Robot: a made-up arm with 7 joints. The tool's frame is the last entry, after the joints. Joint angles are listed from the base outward.
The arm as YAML. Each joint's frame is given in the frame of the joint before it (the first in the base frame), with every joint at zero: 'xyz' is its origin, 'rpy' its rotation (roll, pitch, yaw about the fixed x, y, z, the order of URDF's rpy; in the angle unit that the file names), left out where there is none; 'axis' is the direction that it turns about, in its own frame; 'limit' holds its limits. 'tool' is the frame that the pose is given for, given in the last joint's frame.
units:
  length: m
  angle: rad
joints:
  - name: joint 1
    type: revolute
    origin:
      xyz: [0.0, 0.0, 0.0]
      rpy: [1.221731, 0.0, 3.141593]
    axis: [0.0, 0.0, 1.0]
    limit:
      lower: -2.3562
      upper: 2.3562
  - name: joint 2
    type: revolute
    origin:
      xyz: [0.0, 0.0, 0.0]
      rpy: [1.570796, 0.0, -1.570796]
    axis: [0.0, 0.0, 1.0]
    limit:
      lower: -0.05
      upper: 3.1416
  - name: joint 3
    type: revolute
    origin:
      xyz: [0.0, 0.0, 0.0]
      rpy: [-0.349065, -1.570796, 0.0]
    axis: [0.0, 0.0, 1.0]
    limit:
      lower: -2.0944
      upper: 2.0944
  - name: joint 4
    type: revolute
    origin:
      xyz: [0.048, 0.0, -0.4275]
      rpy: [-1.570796, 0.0, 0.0]
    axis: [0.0, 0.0, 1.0]
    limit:
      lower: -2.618
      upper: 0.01
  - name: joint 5
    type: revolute
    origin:
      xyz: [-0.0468, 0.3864, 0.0]
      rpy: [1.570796, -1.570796, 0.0]
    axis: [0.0, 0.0, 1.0]
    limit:
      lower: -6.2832
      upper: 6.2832
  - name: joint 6
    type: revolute
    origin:
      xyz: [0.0, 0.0, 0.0]
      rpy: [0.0, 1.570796, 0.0]
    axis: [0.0, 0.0, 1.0]
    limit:
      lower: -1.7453
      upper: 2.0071
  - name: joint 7
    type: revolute
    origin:
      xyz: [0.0, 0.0, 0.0]
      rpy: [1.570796, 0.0, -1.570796]
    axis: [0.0, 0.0, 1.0]
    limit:
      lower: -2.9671
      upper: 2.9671
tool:
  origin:
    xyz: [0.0, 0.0, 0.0]
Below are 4 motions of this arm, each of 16 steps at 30 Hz.
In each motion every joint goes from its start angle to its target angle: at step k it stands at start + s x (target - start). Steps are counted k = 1, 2, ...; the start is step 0. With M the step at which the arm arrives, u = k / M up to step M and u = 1 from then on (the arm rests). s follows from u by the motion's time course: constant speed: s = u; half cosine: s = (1 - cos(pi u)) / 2; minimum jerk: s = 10 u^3 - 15 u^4 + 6 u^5.
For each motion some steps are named. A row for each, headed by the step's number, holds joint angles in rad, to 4 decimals.
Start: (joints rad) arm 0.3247 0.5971 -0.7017 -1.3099 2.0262 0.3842 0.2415
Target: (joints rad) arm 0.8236 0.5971 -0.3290 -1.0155 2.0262 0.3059 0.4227
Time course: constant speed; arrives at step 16
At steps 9, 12, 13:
9: 0.6053 0.5971 -0.4921 -1.1443 2.0262 0.3402 0.3434
12: 0.6989 0.5971 -0.4222 -1.0891 2.0262 0.3255 0.3774
13: 0.7301 0.5971 -0.3989 -1.0707 2.0262 0.3206 0.3887

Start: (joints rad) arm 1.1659 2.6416 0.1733 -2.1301 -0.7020 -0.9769 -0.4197
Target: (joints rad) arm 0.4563 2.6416 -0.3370 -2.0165 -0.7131 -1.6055 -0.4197
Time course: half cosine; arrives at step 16
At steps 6, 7, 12, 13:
6: 0.9469 2.6416 0.0158 -2.0950 -0.7054 -1.1709 -0.4197
7: 0.8803 2.6416 -0.0321 -2.0844 -0.7065 -1.2299 -0.4197
12: 0.5602 2.6416 -0.2623 -2.0331 -0.7115 -1.5134 -0.4197
13: 0.5161 2.6416 -0.2940 -2.0261 -0.7122 -1.5525 -0.4197

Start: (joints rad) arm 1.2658 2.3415 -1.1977 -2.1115 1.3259 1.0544 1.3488
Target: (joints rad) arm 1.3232 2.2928 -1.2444 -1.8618 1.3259 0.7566 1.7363
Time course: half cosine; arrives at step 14
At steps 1, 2, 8, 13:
1: 1.2665 2.3409 -1.1983 -2.1084 1.3259 1.0507 1.3537
2: 1.2686 2.3391 -1.2000 -2.0991 1.3259 1.0397 1.3680
8: 1.3009 2.3117 -1.2262 -1.9589 1.3259 0.8724 1.5857
13: 1.3225 2.2934 -1.2438 -1.8649 1.3259 0.7603 1.7314

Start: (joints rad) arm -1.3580 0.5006 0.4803 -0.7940 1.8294 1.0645 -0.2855
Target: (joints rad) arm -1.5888 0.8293 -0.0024 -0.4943 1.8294 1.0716 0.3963
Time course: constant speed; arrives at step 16
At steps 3, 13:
3: -1.4013 0.5622 0.3898 -0.7378 1.8294 1.0658 -0.1577
13: -1.5455 0.7677 0.0881 -0.5505 1.8294 1.0703 0.2685

